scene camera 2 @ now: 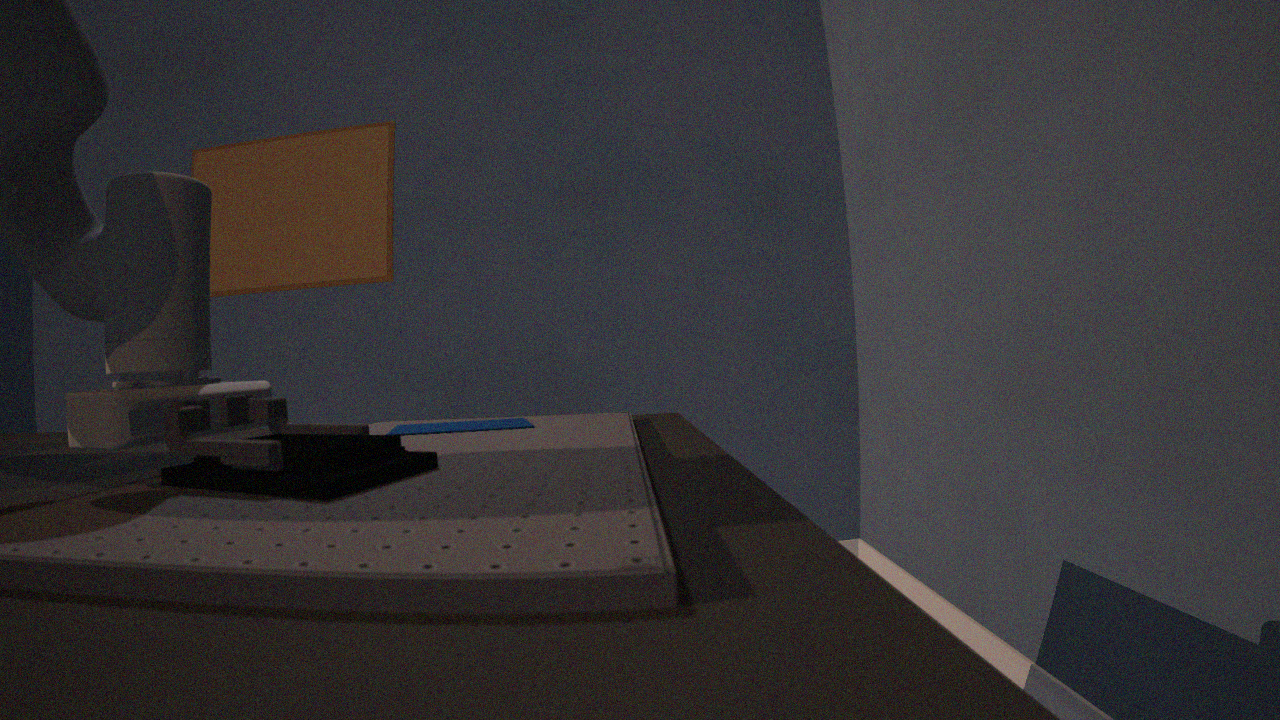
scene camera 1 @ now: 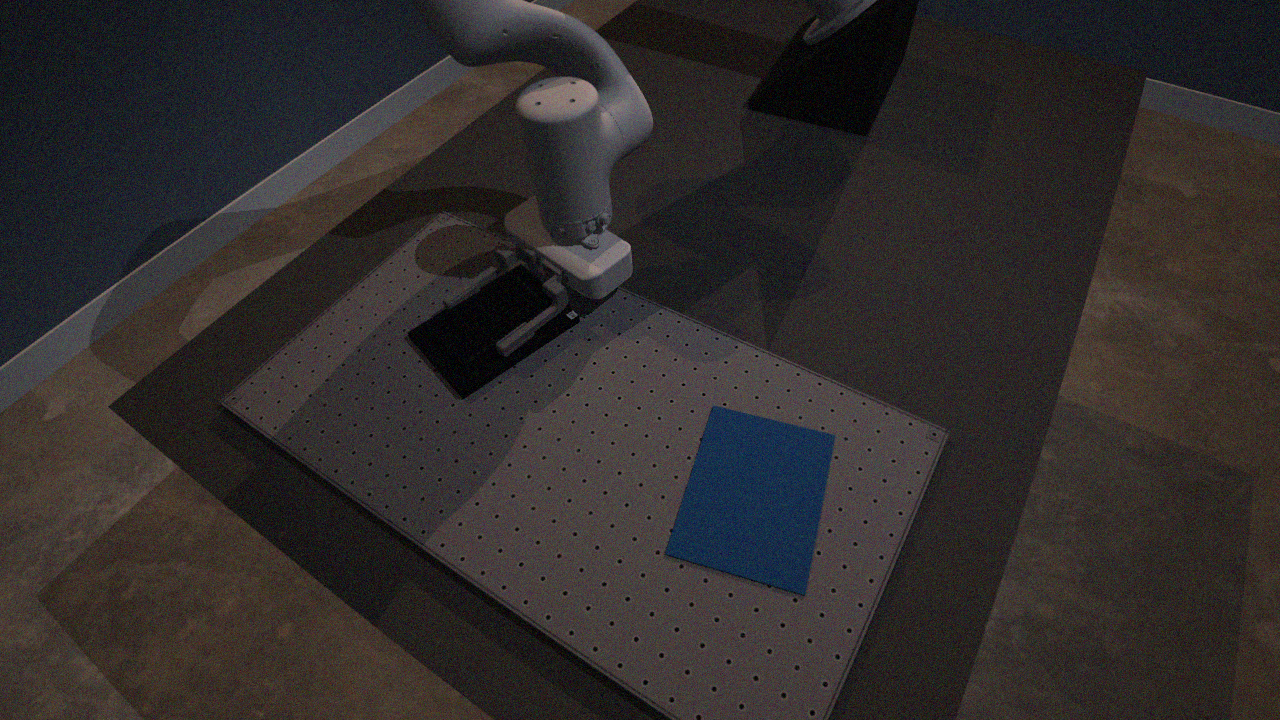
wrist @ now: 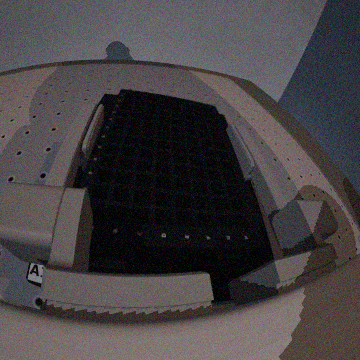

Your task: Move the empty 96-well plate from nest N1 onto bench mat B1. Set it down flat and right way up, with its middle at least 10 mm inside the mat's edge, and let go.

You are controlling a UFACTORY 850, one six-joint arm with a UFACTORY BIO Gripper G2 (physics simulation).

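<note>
The black 96-well plate (scene camera 1: 501, 304) (scene camera 2: 358, 445) (wrist: 165, 170) sits flat and right way up in the black nest N1 (scene camera 1: 462, 386) (scene camera 2: 331, 489) on the pegboard. My gripper (scene camera 1: 478, 325) (scene camera 2: 322, 443) (wrist: 169, 140) is shut on the plate, with one finger along each long side; the far pads show in the wrist view. No gap shows between plate and nest, but both are very dark, so their border is hard to see. The blue bench mat B1 (scene camera 1: 751, 501) (scene camera 2: 465, 427) lies flat at the other end of the board, with nothing on it.
The perforated board (scene camera 1: 581, 501) (scene camera 2: 537, 537) carries nest and mat and has a low raised edge. A small white label (scene camera 1: 571, 315) (wrist: 35, 273) is beside the nest. A white rounded part (scene camera 1: 836, 17) stands on a black sheet (scene camera 1: 823, 89) farther back.
</note>
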